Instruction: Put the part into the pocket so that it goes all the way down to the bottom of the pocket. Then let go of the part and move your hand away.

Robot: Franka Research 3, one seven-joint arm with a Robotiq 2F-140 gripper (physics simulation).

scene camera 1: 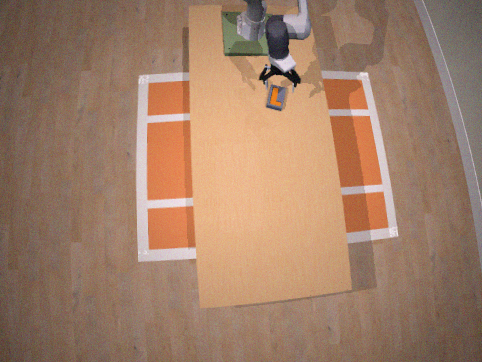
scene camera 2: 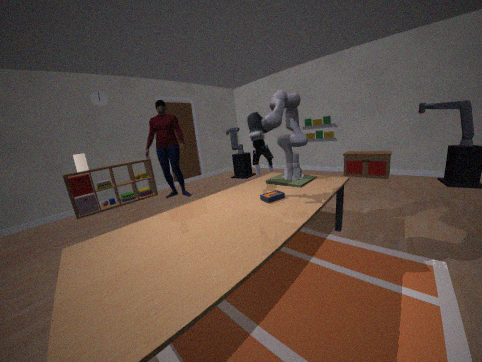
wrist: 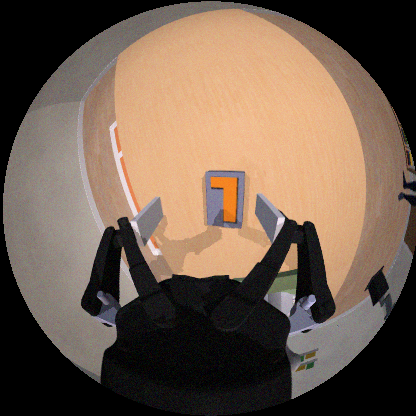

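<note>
The orange L-shaped part lies in the pocket of the blue-grey block. In the wrist view it looks flat and lined up with the block's sides, with a thin dark line along some of its edges. Its depth in the pocket cannot be told for sure. My gripper is wide open and empty. It hangs above the table, on the robot-base side of the block, with its fingers apart and clear of the part and block.
The block lies on the long wooden table. The green base plate with the arm's foot stands at the table's end. A person stands beyond the table near a low shelf.
</note>
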